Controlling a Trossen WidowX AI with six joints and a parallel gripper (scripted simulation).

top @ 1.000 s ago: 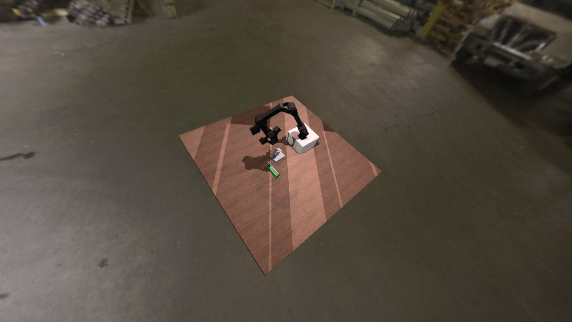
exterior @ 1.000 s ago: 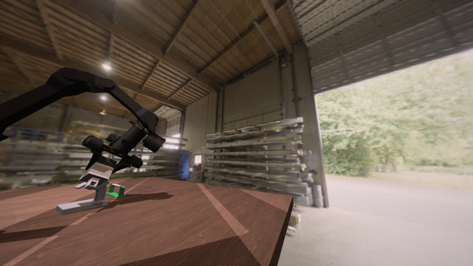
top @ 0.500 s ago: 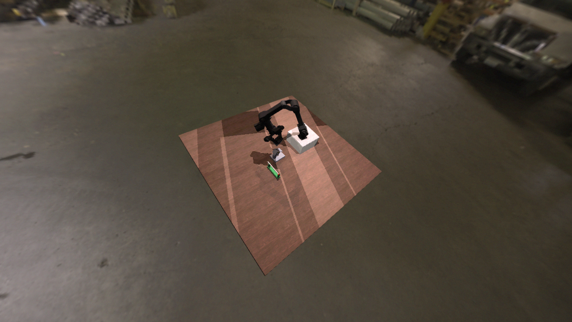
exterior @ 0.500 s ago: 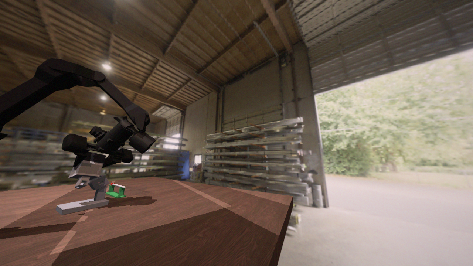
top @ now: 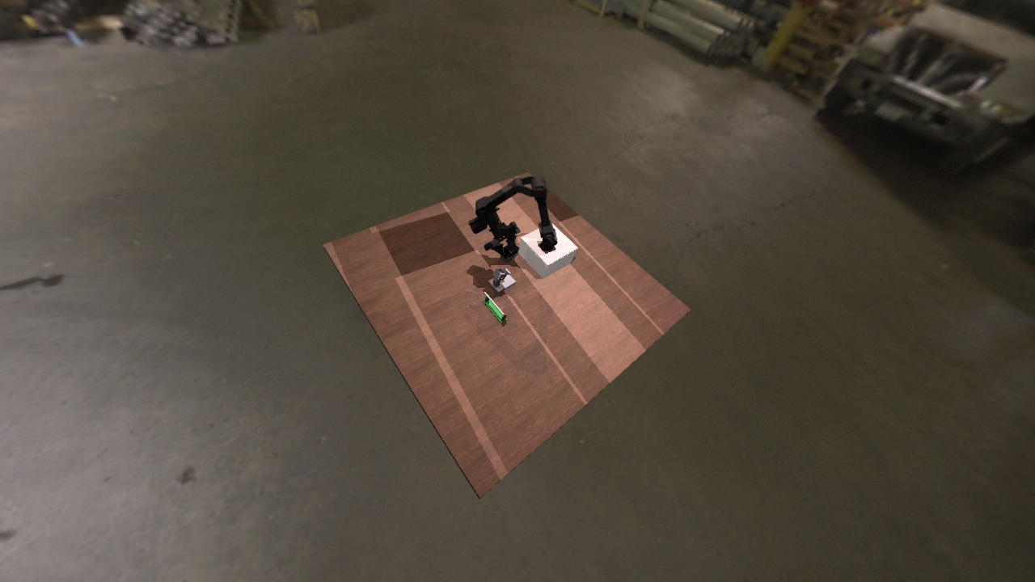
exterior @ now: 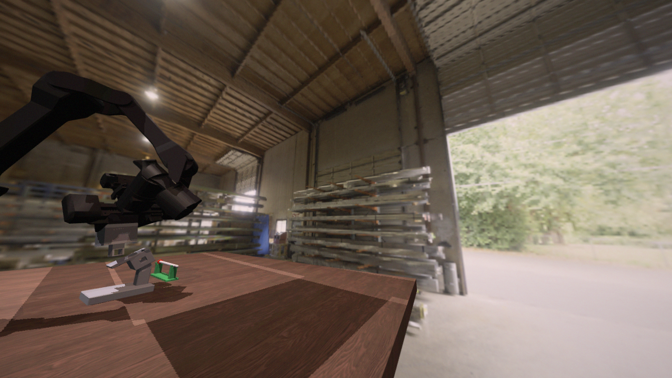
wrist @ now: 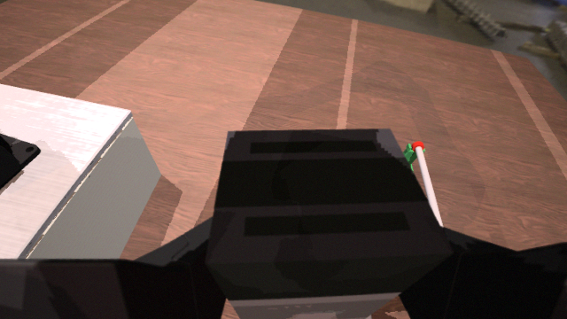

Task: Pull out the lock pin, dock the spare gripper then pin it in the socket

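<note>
Right now the green cradle is 15 cm ahead of my gripper tip, 14 cm below it and 13 cm to the left of it. Round my gripper tip: spare gripper 2 cm to the right, 1 cm below, 1 cm ahead; then mount 11 cm below, 5 cm ahead, 2 cm to the left.
</note>
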